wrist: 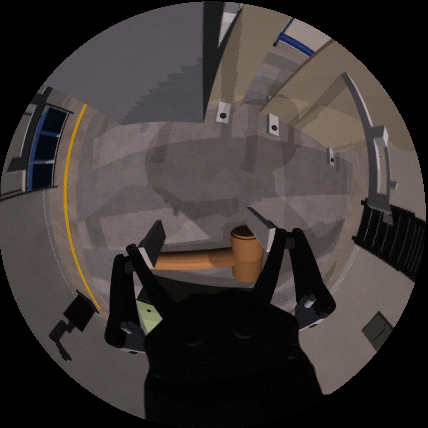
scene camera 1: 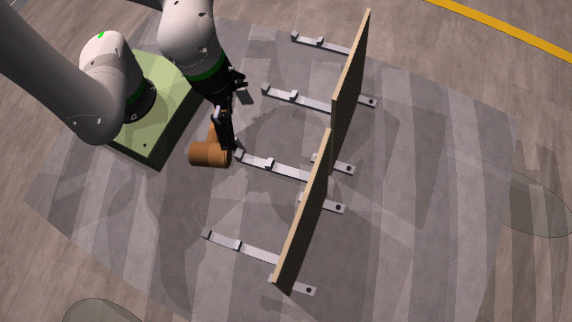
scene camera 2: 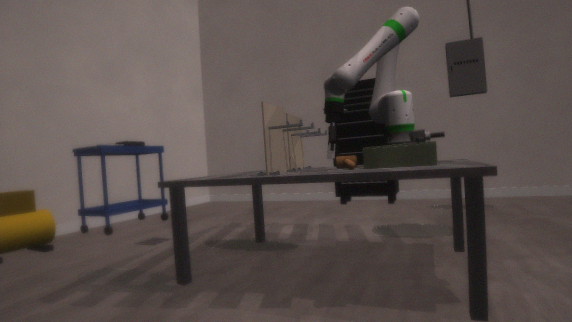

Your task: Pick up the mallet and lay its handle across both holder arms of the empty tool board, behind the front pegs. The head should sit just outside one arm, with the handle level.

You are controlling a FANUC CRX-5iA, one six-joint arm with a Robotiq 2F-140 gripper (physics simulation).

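The orange mallet lies on the table beside the robot's green base; its head (scene camera 1: 209,154) (scene camera 2: 345,161) (wrist: 247,257) and handle (wrist: 195,260) show. Part of the handle is hidden behind a finger in scene camera 1. My gripper (scene camera 1: 236,117) (wrist: 204,222) is open and empty, pointing down over the mallet; in the wrist view the handle runs across between the spread fingers, with the head near the right one. Two upright boards (scene camera 1: 302,215) (scene camera 1: 351,82) each have two holder arms with pegs; no tool shows on either. The nearer board's arms (scene camera 1: 290,171) (scene camera 1: 257,252) reach toward the robot's side.
The other board's arms (scene camera 1: 312,102) (scene camera 1: 335,47) stick out past the gripper. A large grey surface (wrist: 165,60) is close to the wrist camera. The green base block (scene camera 1: 165,75) (scene camera 2: 400,154) stands beside the mallet. A blue cart (scene camera 2: 120,150) stands away from the table (scene camera 2: 320,176).
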